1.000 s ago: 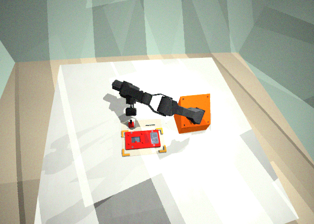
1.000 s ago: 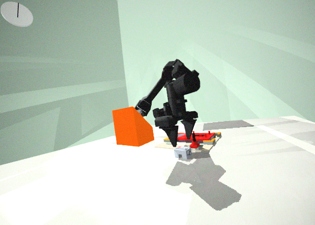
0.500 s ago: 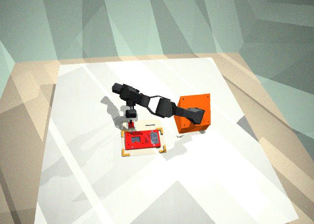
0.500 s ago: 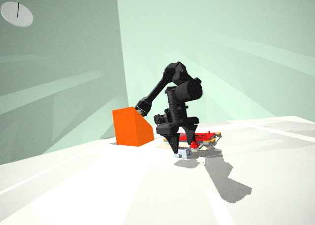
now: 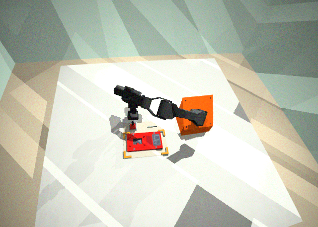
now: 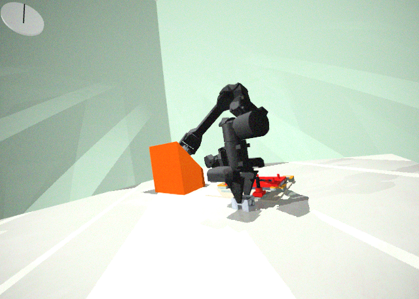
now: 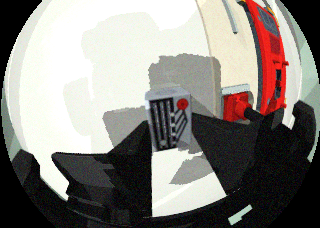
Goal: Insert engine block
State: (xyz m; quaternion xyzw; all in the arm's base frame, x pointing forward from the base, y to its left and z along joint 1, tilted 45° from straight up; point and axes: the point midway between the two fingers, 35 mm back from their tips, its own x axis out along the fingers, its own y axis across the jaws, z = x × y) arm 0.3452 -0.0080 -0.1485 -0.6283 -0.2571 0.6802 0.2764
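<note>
Right now the black post is 1 cm ahead of my gripper tip, 9 cm to the left of it and 2 cm above it. From my gripper tip the other things lie so: engine block 1 cm below.
</note>
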